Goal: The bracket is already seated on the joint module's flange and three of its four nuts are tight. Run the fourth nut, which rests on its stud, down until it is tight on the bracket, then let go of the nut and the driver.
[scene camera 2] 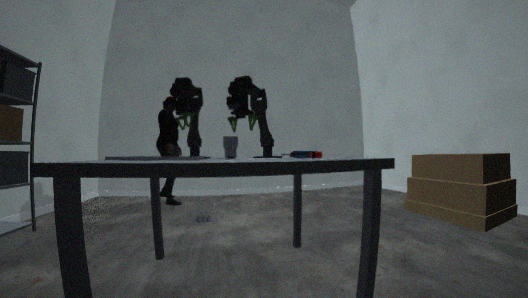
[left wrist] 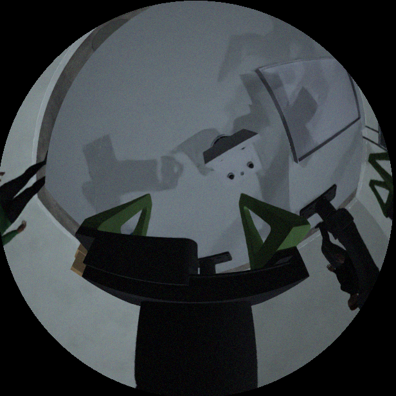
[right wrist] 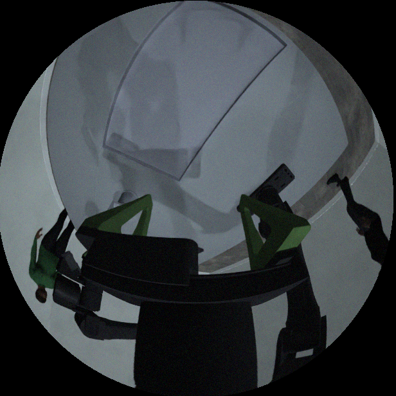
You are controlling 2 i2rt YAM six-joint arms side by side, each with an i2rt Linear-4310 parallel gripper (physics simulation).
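Pixels of known places: left gripper, between the fingertips: point(scene camera 2: 242, 131); right gripper, between the fingertips: point(scene camera 2: 186, 128); left arm's base, origin of its link: point(scene camera 2: 267, 157).
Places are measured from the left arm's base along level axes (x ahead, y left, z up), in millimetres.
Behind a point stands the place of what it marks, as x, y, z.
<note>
The grey bracket point(scene camera 2: 230, 140) @(419, -190, 91) point(left wrist: 240, 161) sits on the joint module point(scene camera 2: 230, 153) @(413, -191, 29), right of the picture's tray. Two dark nuts point(left wrist: 231, 176) point(left wrist: 250, 165) show on its pale face in the left wrist view; which nut is the fourth, and how tight it sits, cannot be told. The driver point(scene camera 2: 306, 154) @(333, 196, 20), blue and red, lies on the table at the right in scene camera 2. My left gripper point(scene camera 2: 242, 130) @(393, -134, 137) point(left wrist: 195, 198) is open and empty, above and slightly right of the bracket. My right gripper point(scene camera 2: 185, 127) @(335, -452, 166) point(right wrist: 195, 198) is open and empty, high at the left, above the tray.
A flat rimmed tray point(scene camera 2: 150, 158) @(558, -520, 8) point(left wrist: 327, 140) point(right wrist: 142, 163) lies on the table point(scene camera 2: 215, 168) @(786, -168, -16). A person in black point(scene camera 2: 168, 125) stands behind the table; a person in green point(right wrist: 44, 260) shows in the right wrist view. Brown boxes point(scene camera 2: 447, 192) are stacked at the right.
</note>
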